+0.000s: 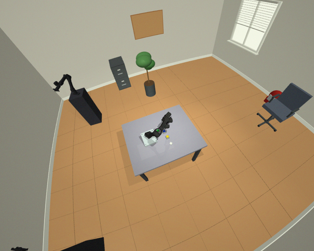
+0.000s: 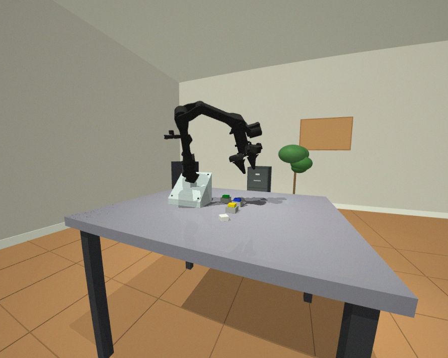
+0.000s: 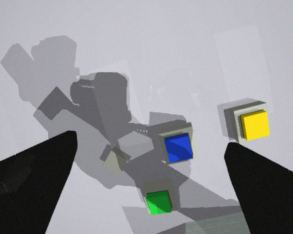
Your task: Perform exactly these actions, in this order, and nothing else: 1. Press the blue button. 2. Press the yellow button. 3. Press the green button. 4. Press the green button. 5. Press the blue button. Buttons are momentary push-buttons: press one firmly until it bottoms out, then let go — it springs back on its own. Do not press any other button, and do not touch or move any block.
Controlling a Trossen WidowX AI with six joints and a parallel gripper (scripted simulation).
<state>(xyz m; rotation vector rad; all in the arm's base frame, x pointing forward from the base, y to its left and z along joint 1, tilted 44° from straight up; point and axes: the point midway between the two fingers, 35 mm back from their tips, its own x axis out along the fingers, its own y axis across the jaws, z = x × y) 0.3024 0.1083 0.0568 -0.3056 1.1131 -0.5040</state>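
My gripper tip is 60 mm past the blue button and 150 mm above it. From my gripper tip the other things lie so: green button 150 mm behind, 40 mm to the left, 150 mm below; then yellow button 40 mm behind, 110 mm to the right, 150 mm below.
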